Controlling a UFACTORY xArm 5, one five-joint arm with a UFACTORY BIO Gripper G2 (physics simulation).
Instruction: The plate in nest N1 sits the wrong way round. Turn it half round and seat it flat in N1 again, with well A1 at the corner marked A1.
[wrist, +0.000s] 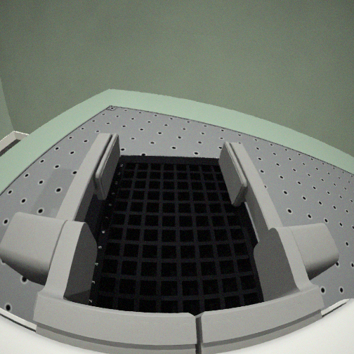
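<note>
The black plate (172, 225) lies below my gripper, its grid of square wells filling the middle of the wrist view. Small pale numbers run along its left side; its near edge is hidden by the gripper body. My gripper (171, 172) is shut to its narrow stop with nothing held. Its two pads stand apart over the plate's left and right edges, near its far end; whether they touch it I cannot tell. The black nest is hard to tell from the plate, so I cannot see whether the plate is flat. The A1 corner mark does not show.
A grey deck (315, 197) with rows of small holes surrounds the plate. A pale green table edge (225, 116) runs behind and to the left of the deck. A green wall (200, 50) stands beyond. A pale-rimmed object (17, 135) shows at the far left.
</note>
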